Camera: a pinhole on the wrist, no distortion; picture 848 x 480 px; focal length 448.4 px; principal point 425.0 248.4 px. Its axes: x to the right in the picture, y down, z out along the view. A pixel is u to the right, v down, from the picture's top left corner.
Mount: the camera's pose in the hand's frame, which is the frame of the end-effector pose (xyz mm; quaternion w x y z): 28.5 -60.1 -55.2 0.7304 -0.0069 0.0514 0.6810
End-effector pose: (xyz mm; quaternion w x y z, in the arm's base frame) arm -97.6 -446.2 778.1 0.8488 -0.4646 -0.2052 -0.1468
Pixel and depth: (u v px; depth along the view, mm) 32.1 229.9 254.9
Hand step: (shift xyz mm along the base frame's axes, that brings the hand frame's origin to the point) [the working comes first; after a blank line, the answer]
In the camera's frame: -223.4 -10.5 254.9

-125.8 43.6 315.8
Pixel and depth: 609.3 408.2 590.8
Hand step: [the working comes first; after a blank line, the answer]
In the camera's frame: 242.8 210.5 590.8

-113.9 580.8 15.2
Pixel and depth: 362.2 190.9 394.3
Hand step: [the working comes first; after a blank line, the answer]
In the camera's frame: -55.2 -50.6 394.3

-21.9 235.8 276.3
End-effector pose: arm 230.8 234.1 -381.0 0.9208 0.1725 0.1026 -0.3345
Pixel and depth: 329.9 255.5 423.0
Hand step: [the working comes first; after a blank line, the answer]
In the camera's frame: -89.7 6.7 423.0

-14.5 -252.0 301.5
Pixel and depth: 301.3 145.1 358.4
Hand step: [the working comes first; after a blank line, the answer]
In the camera's frame: -98.9 -82.6 358.4

30.4 -289.0 207.5
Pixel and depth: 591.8 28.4 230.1
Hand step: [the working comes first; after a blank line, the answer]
In the camera's frame: 85.6 -112.9 230.1

156.9 -130.3 106.4
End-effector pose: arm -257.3 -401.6 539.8 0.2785 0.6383 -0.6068 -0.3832
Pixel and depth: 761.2 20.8 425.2
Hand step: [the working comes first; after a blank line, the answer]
In the camera's frame: 318.8 -215.8 425.2

-434.5 -283.2 0.9
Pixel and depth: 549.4 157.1 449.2
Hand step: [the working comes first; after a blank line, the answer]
In the camera's frame: 124.6 -91.5 449.2

-367.7 -124.5 -154.4
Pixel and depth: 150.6 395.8 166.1
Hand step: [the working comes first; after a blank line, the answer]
In the camera's frame: -101.6 54.6 166.1

-19.4 50.5 -182.0
